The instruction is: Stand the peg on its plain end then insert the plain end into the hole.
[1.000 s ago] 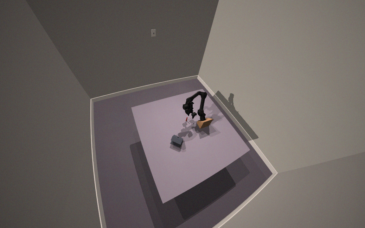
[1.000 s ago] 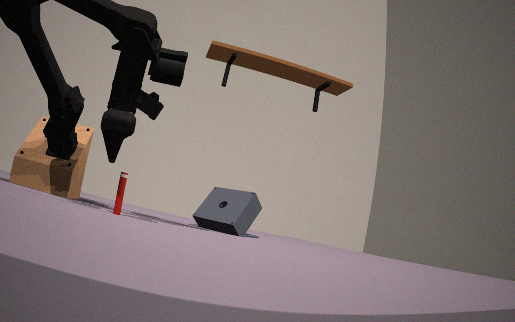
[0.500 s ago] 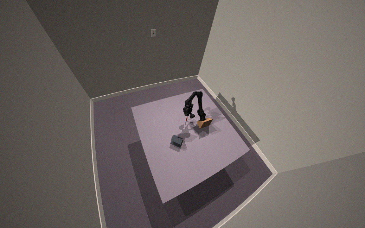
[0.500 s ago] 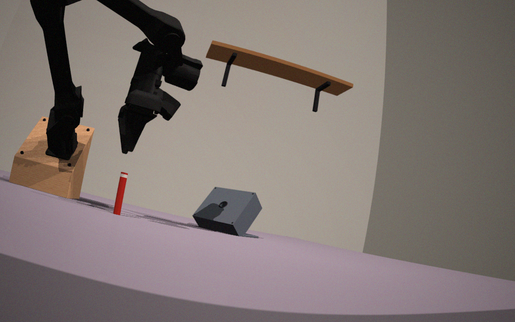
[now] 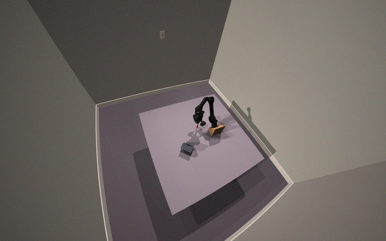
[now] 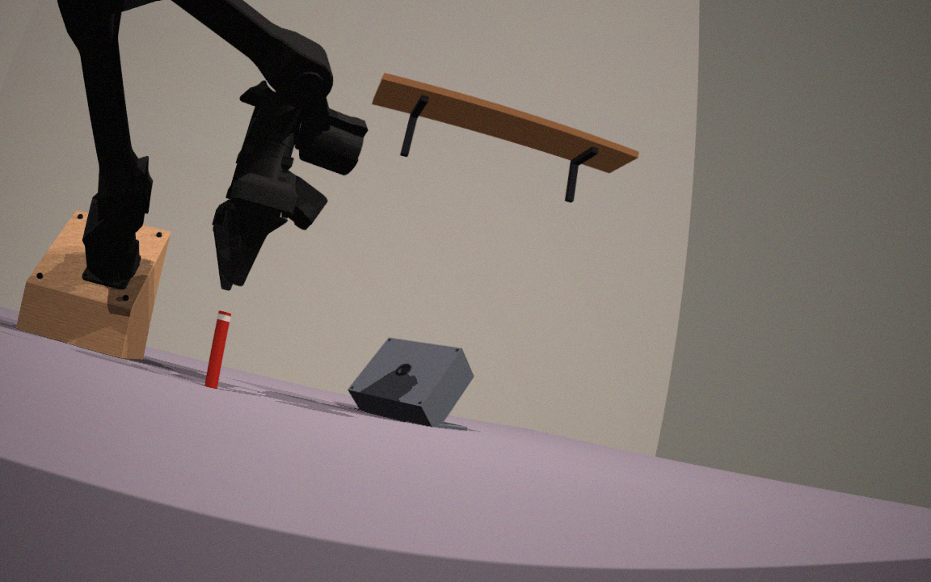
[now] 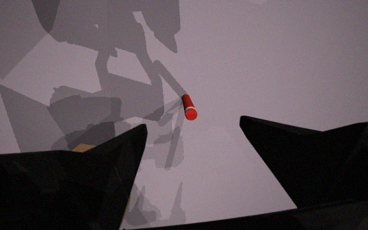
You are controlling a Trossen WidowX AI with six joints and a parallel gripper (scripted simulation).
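The red peg lies 5 cm below my gripper tip. Also, from my gripper tip: grey sloped panel (24 cm to the left, 24 cm ahead, 5 cm below).
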